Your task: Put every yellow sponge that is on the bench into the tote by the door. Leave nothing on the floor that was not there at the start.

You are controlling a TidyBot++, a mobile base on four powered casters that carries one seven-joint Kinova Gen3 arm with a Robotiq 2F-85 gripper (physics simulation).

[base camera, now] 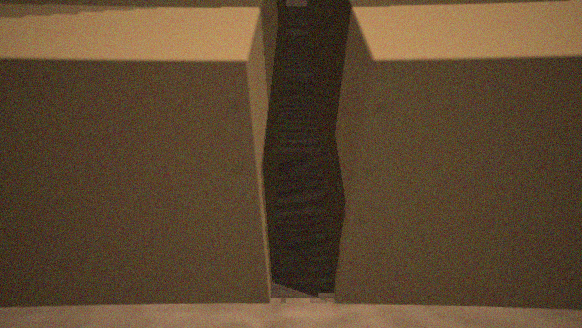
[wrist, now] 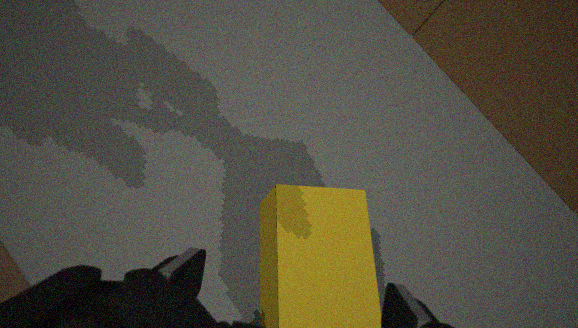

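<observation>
A yellow sponge (wrist: 325, 250) lies on the grey bench top (wrist: 425, 150) in the wrist view, its long side running down past the lower edge of the picture. My gripper (wrist: 292, 286) is open. Its two black fingertips stand on either side of the sponge in this view, the right one close to the sponge's side and the left one with a wider gap. How far the fingertips are above the bench is hard to tell. The near end of the sponge is cut off. The tote and the door do not show.
In the wrist view, a brown wooden surface with a dark seam (wrist: 520, 75) borders the bench at upper right. Shadows fall across the bench. In the base camera, a tan block (base camera: 130, 175) at left and another (base camera: 465, 175) at right flank a narrow dark gap.
</observation>
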